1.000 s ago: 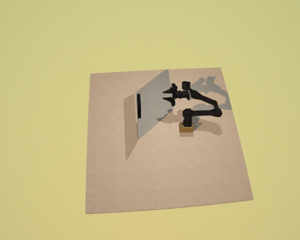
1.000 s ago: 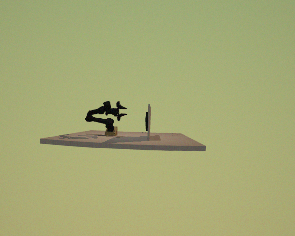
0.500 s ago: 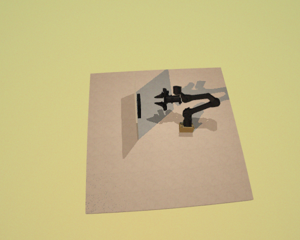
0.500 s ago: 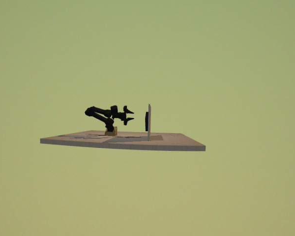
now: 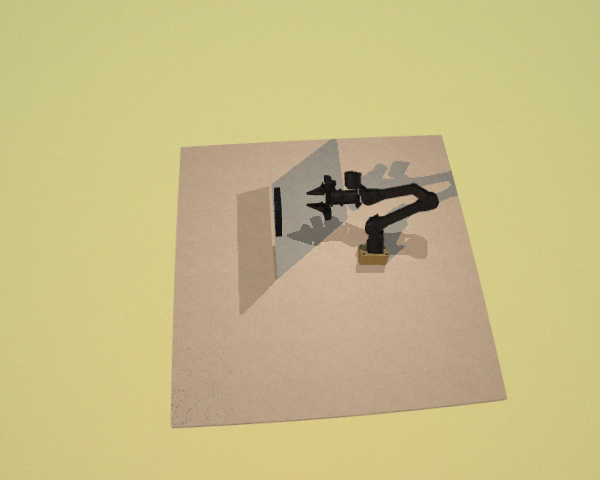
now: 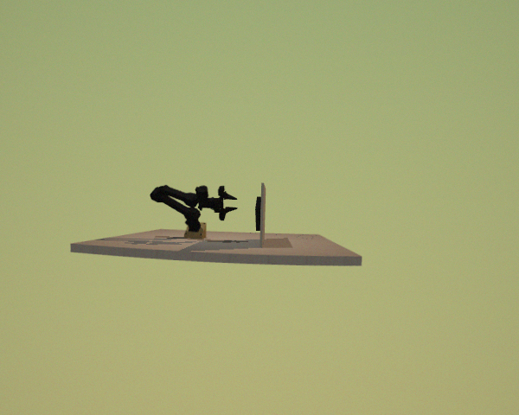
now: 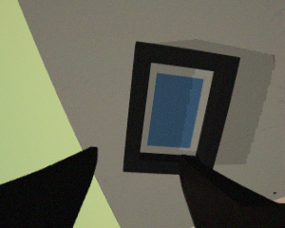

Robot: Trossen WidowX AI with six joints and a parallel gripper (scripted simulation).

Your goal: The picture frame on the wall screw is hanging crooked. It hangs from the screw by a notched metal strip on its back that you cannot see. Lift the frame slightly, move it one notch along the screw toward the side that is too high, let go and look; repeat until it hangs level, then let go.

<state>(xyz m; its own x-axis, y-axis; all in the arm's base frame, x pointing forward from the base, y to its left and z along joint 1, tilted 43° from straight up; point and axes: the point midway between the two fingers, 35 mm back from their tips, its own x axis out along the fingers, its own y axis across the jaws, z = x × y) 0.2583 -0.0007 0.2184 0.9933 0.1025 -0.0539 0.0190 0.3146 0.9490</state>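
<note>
The picture frame lies 12 cm ahead of my gripper tip, 5 cm below it and 4 cm to the left of it. Also, from my gripper tip: wall panel (13 cm ahead, 6 cm below, 3 cm to the left).
</note>
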